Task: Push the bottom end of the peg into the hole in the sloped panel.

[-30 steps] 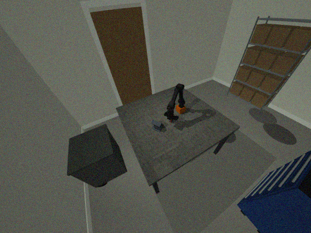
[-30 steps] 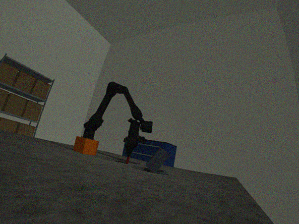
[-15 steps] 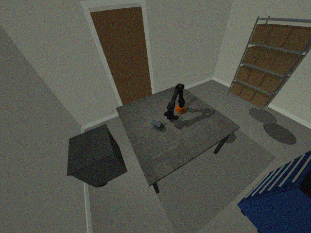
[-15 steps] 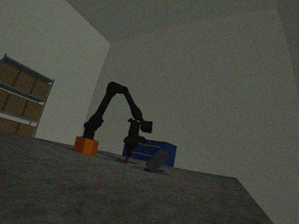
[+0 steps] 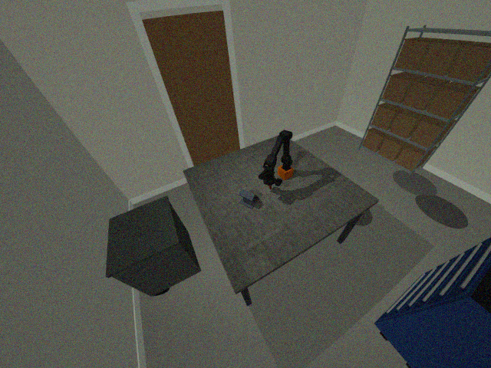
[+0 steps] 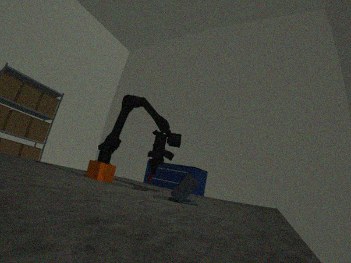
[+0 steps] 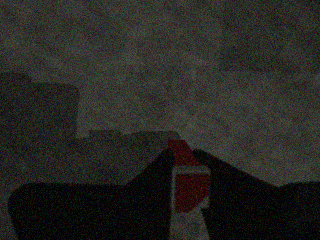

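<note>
The sloped panel lies 19 cm ahead of my gripper tip, 4 cm to the right of it and 3 cm below it. The rest, counted from my gripper tip: red peg (1 cm above).
</note>
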